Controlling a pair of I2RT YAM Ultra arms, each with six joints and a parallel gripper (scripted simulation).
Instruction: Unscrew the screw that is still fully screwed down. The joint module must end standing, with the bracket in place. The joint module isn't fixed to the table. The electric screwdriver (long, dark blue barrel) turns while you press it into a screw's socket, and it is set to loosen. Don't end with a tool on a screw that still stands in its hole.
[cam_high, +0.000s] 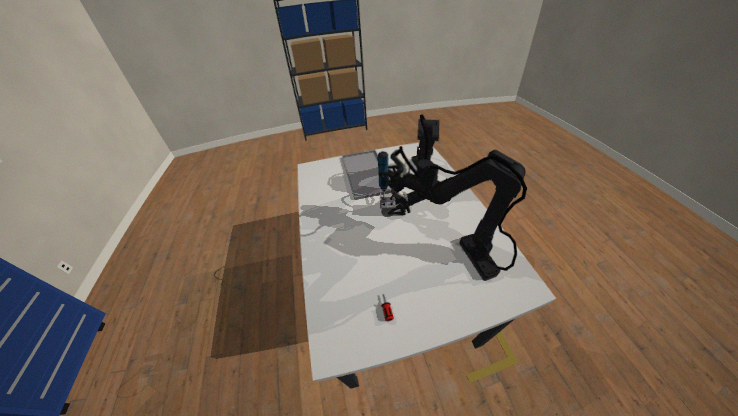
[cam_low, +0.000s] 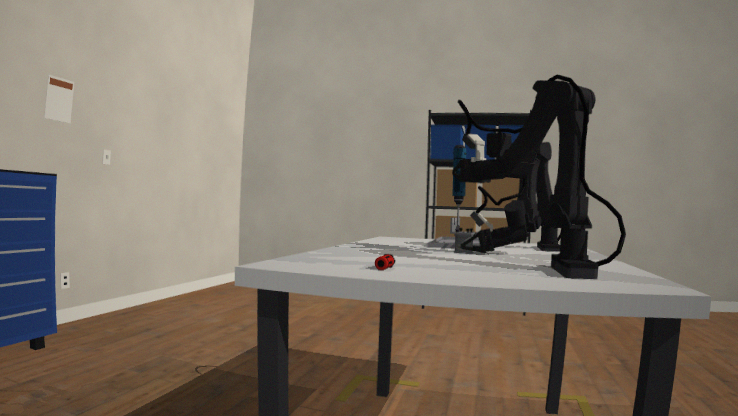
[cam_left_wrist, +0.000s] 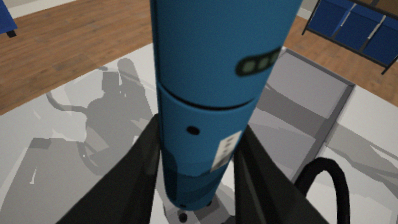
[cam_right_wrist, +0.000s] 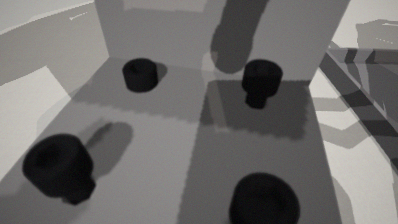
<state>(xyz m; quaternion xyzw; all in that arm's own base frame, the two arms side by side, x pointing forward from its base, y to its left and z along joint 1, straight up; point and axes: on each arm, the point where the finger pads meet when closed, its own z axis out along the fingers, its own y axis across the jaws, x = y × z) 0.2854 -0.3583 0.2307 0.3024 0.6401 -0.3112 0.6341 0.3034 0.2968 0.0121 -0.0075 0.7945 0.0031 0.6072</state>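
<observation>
Right now my right hand is 1 cm below the joint module. Also, from my right hand: bit 2 cm ahead, 1 cm to the left, 10 cm above; then flat grey tray 4 cm ahead, 34 cm to the right, 2 cm below; then grey bracket 5 cm above.
</observation>
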